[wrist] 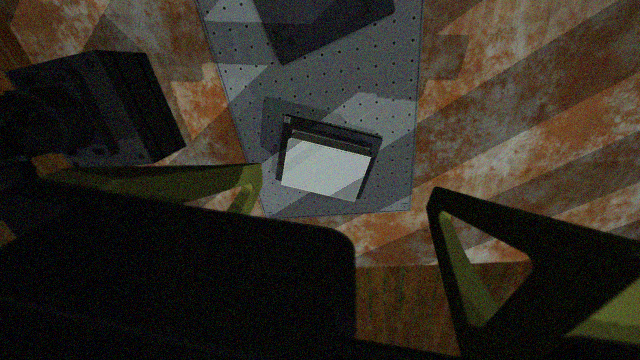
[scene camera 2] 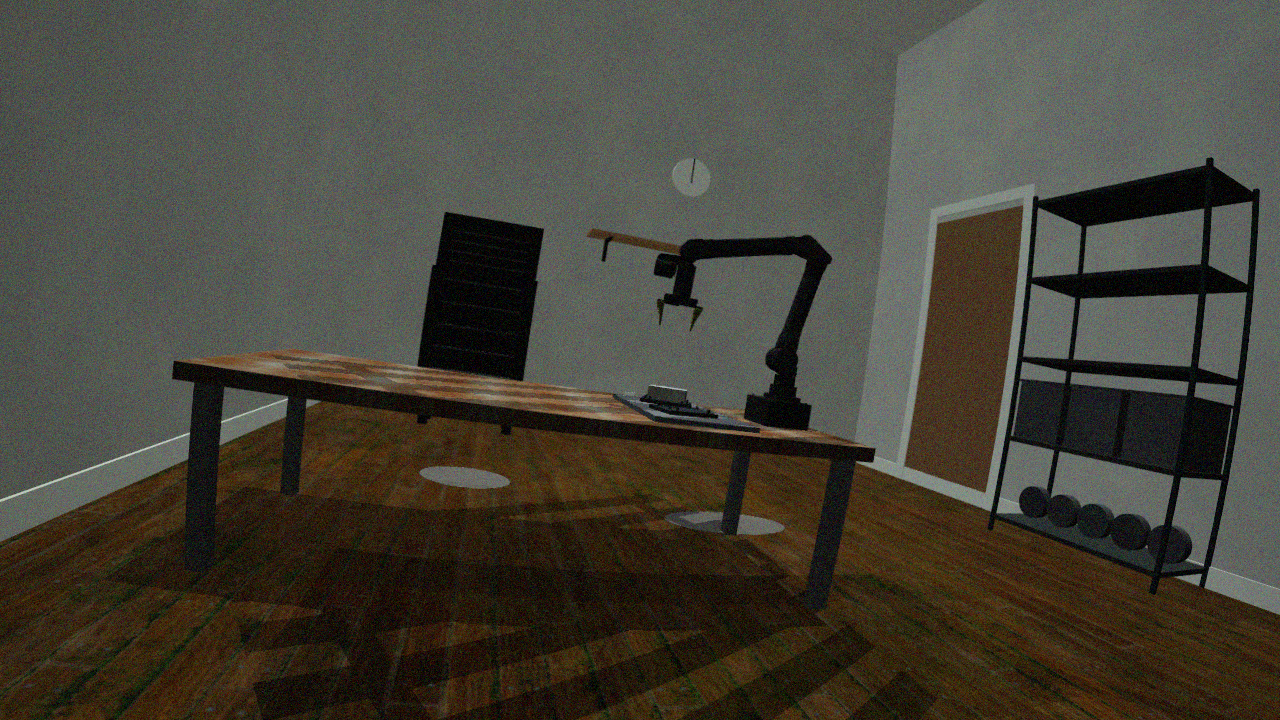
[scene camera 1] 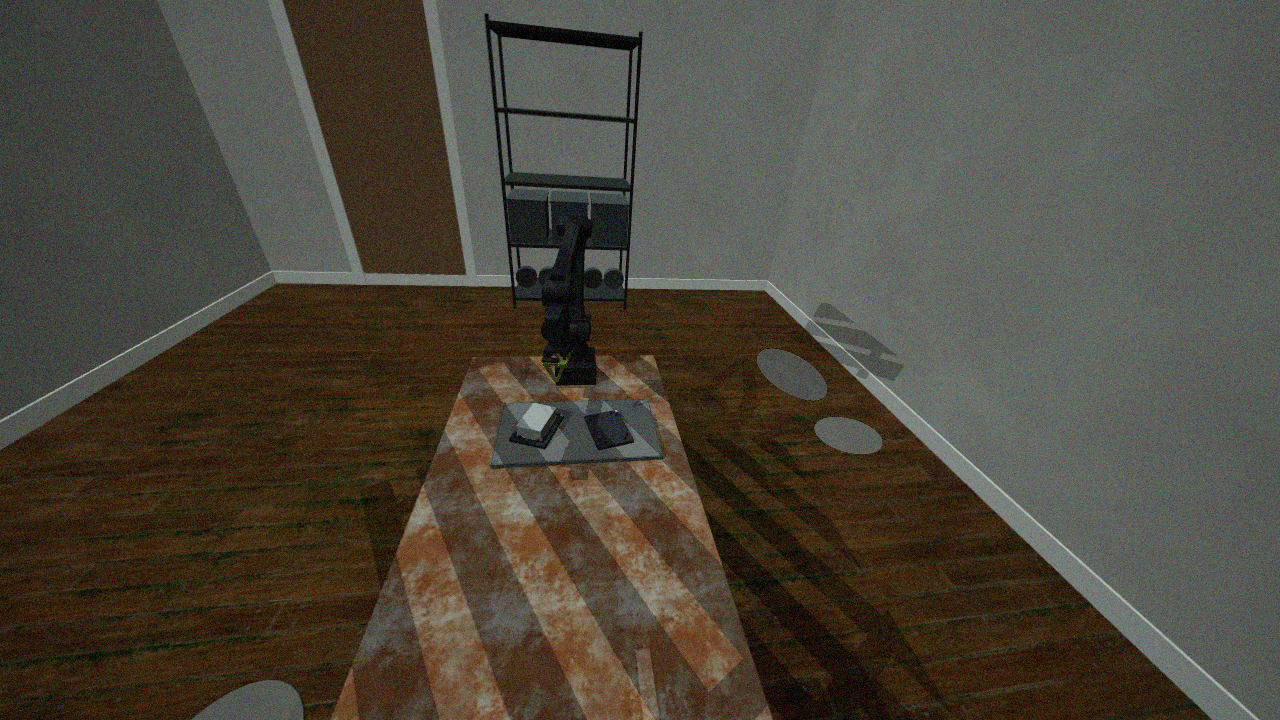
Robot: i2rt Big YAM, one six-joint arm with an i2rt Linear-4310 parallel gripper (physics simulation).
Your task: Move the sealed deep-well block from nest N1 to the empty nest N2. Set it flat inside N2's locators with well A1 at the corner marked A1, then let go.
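Places are measured from the arm's base along level axes (x ahead, y left, z up), in centimetres.
Pixels of known places: gripper, fingertip midpoint: (wrist: 343, 185) (scene camera 2: 674, 328) (scene camera 1: 560, 373); arm's base, link origin: (wrist: 77, 116) (scene camera 2: 781, 400) (scene camera 1: 577, 356).
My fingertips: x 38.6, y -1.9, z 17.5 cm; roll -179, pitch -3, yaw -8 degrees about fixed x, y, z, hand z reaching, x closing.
Observation:
Ahead of a thing's pixels: the offset from my fingertips to its top centre. Level surfaces: height alone.
The pale-topped deep-well block @[dy -8.4, dx -2.8, dz -19.1 cm] (scene camera 1: 538, 420) (scene camera 2: 666, 393) (wrist: 325, 170) sits in nest N1, a dark base @[dy -8.5, dx -2.8, dz -22.3 cm] (scene camera 1: 526, 441) (wrist: 335, 128). A small light mark @[dy -1.2, dx -8.6, dz -23.2 cm] (wrist: 287, 120) shows at one nest corner, too small to read. The dark nest N2 @[dy +14.9, dx -2.8, dz -22.3 cm] (scene camera 1: 609, 430) (wrist: 325, 30) holds no block; the wrist view cuts it off at the top. Its A1 marking cannot be made out. My gripper (scene camera 1: 556, 365) (scene camera 2: 675, 325) (wrist: 343, 185) is open and empty, pointing down high above the table. In the wrist view the block appears between and beyond the fingertips, nearer the left finger.
Both nests stand on a grey perforated plate @[dy +5.0, dx -3.7, dz -24.4 cm] (scene camera 1: 577, 443) (wrist: 370, 75) on the striped table @[dz -25.7 cm] (scene camera 1: 537, 573) (scene camera 2: 402, 385). The arm's dark base (scene camera 1: 575, 367) (scene camera 2: 776, 411) (wrist: 115, 105) stands beside the plate. A black shelf rack (scene camera 1: 637, 107) (scene camera 2: 1202, 295) stands away from the table.

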